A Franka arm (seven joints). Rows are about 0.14 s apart.
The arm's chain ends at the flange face. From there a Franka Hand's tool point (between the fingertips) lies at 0.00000 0.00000 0.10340 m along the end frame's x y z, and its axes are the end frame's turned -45 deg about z.
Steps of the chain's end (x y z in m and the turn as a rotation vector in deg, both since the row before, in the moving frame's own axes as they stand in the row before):
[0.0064, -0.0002, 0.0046, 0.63, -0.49, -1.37]
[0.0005, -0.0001, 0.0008, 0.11, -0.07, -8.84]
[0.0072, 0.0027, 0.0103, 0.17, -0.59, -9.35]
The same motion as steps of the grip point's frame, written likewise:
[0.0048, 0.0030, 0.0046, 0.79, 0.10, -1.37]
[0.0005, 0.0001, 0.0008, 0.13, 0.03, -8.84]
[0.0026, 0.0061, 0.0103, 0.54, -0.30, -9.35]

